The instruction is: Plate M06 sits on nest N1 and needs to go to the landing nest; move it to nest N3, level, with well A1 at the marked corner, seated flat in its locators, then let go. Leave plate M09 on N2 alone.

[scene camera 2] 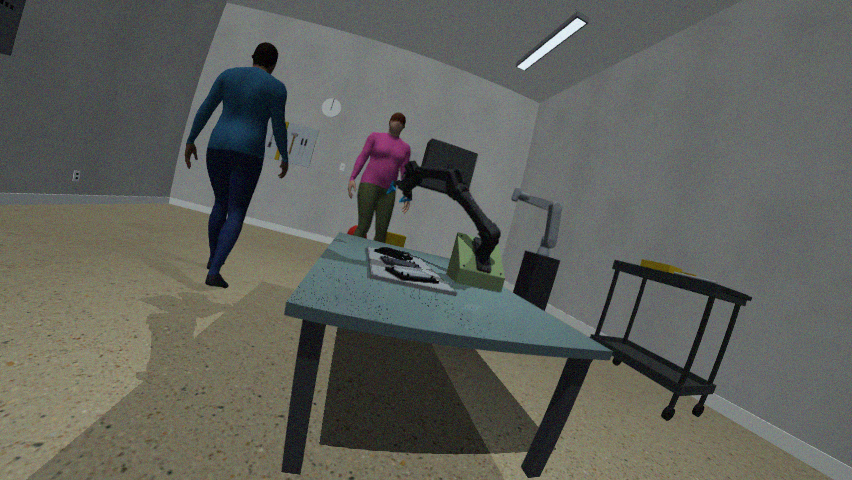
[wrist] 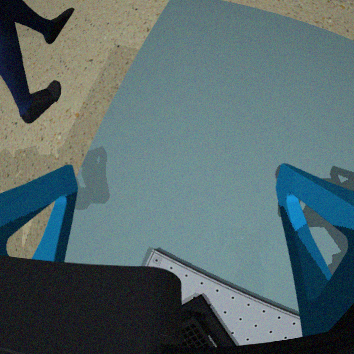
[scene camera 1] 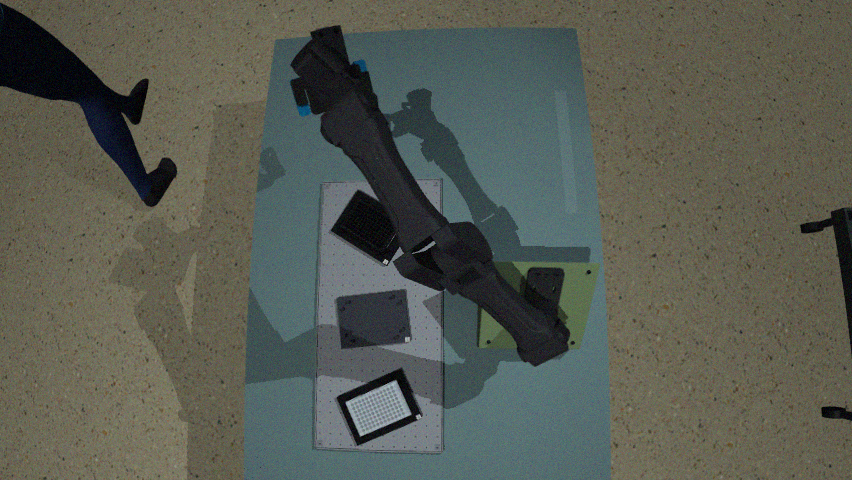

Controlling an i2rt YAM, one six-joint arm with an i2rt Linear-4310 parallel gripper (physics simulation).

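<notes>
Three nests stand on the pale perforated board [scene camera 1: 381, 275] [wrist: 240, 306]; no labels are readable, so I cannot tell which is N1, N2 or N3. A dark gridded plate [scene camera 1: 362, 225] [wrist: 192, 336] sits on the black nest at the board's top end in scene camera 1. A white plate [scene camera 1: 378, 408] sits on the black nest at the bottom end. The middle grey nest [scene camera 1: 373, 319] [scene camera 2: 398, 261] carries no plate. Which plate is M06 cannot be read. My gripper [scene camera 1: 331, 88] [scene camera 2: 397, 194] [wrist: 176, 175] is open and empty, high above the table beyond the dark plate's end of the board.
The arm's green base [scene camera 1: 578, 304] [scene camera 2: 471, 279] stands on the table beside the board. The forearm passes over the dark plate's corner in scene camera 1. A person in blue [scene camera 2: 244, 113] is near the table's left side; another in pink [scene camera 2: 384, 158] is behind it. A cart [scene camera 2: 685, 285] stands right.
</notes>
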